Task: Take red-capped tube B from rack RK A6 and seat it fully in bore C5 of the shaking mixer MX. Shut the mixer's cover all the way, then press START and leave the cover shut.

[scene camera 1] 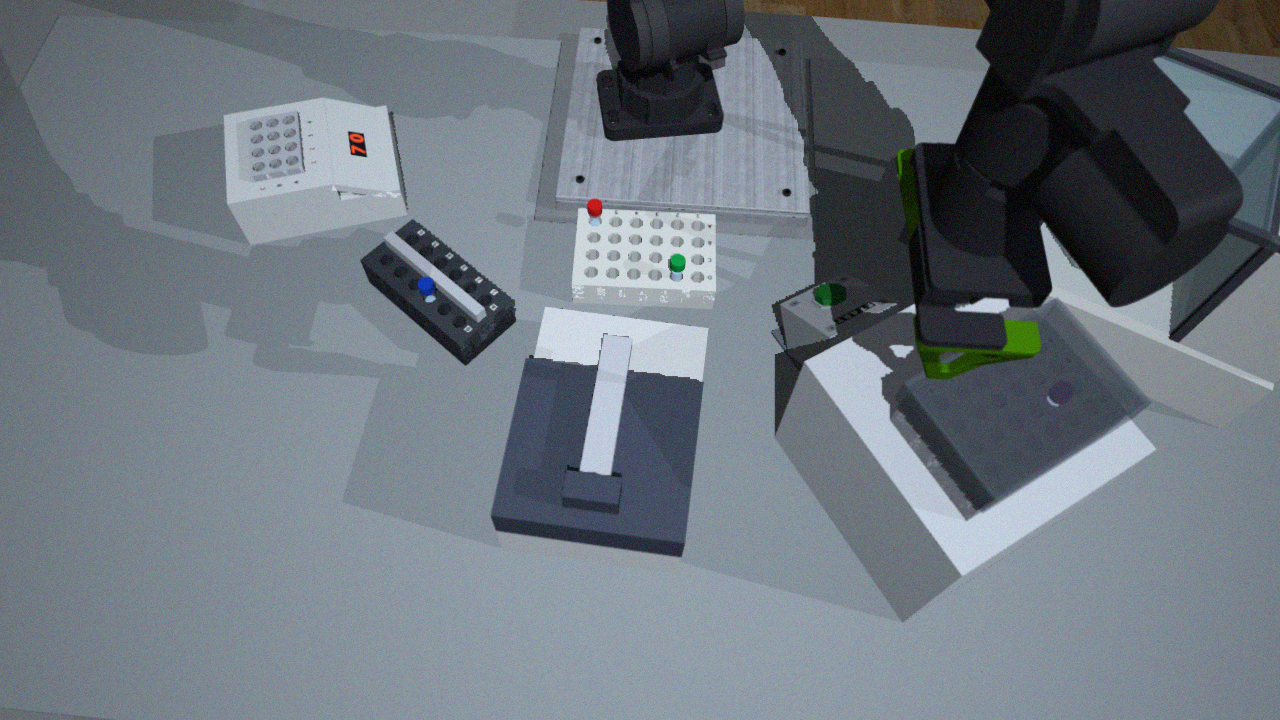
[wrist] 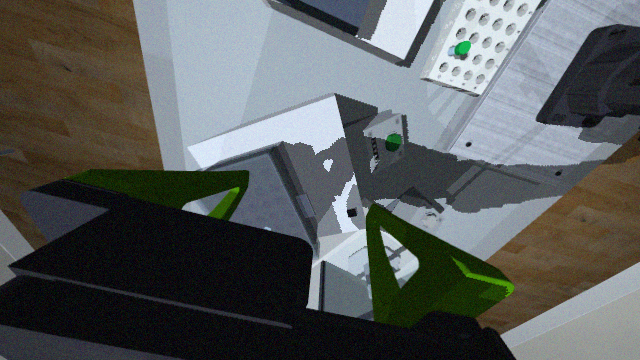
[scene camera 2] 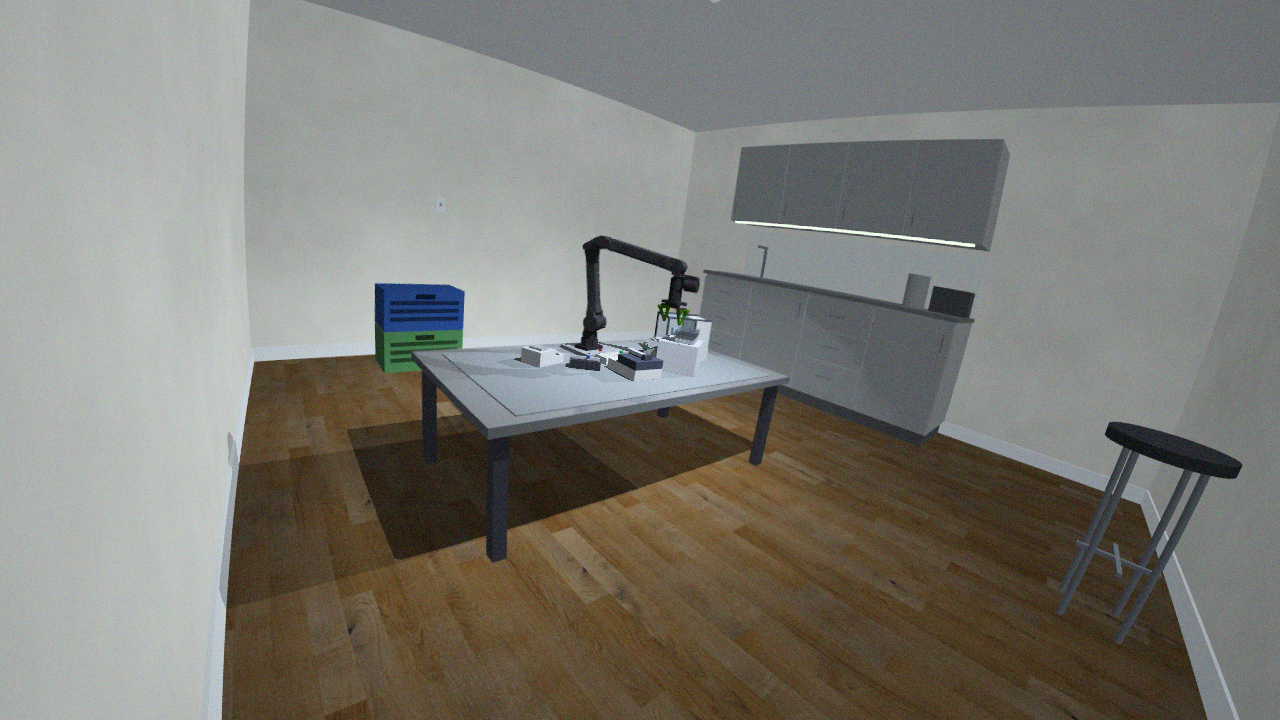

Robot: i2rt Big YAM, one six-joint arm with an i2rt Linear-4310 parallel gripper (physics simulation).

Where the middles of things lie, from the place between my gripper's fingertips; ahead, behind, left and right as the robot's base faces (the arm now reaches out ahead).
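Distances from my hand: the mixer's clear cover (scene camera 1: 999, 427), 6 cm ahead, 6 cm to the left, 3 cm below; glass enclosure (scene camera 1: 1197, 345), 11 cm behind, 29 cm to the left, 10 cm below; dark device with white lever (scene camera 1: 598, 466), 2 cm behind, 21 cm to the right, 16 cm below; knob box (wrist: 411, 206), 20 cm behind, 17 cm to the left, 17 cm below.
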